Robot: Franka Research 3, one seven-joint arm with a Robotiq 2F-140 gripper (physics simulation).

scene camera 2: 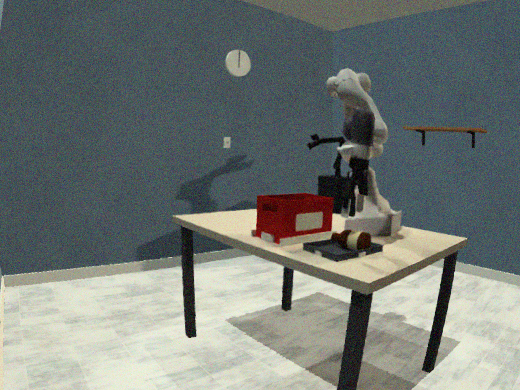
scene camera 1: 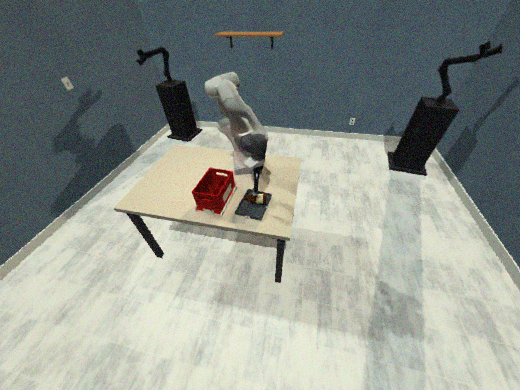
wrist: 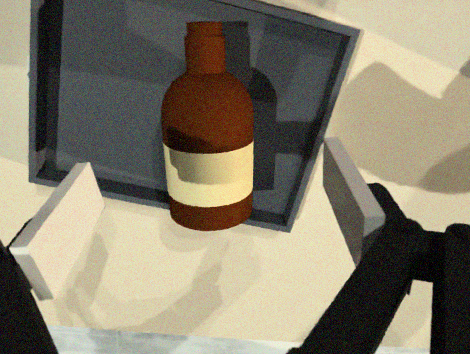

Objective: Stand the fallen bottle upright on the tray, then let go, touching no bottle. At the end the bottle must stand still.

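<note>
The brown bottle (scene camera 1: 256, 198) (scene camera 2: 352, 239) (wrist: 207, 115) with a cream label lies on its side on the dark tray (scene camera 1: 250, 211) (scene camera 2: 322, 248) (wrist: 110, 115). Its neck points towards the red crate's side, and its base overlaps the tray's rim in the wrist view. My gripper (scene camera 1: 256, 191) (scene camera 2: 353, 210) (wrist: 207, 173) is open and empty, pointing down above the bottle. In the wrist view one finger shows on each side of the bottle's lower half, apart from it. Scene camera 2 shows a gap between the fingertips and the bottle.
The red crate (scene camera 1: 214, 191) (scene camera 2: 292, 220) stands beside the tray on the wooden table (scene camera 1: 170, 175) (scene camera 2: 225, 225). The arm's base is behind the tray. Two black pedestals (scene camera 1: 178, 110) (scene camera 1: 425, 132) with small black arms stand on the floor beyond the table.
</note>
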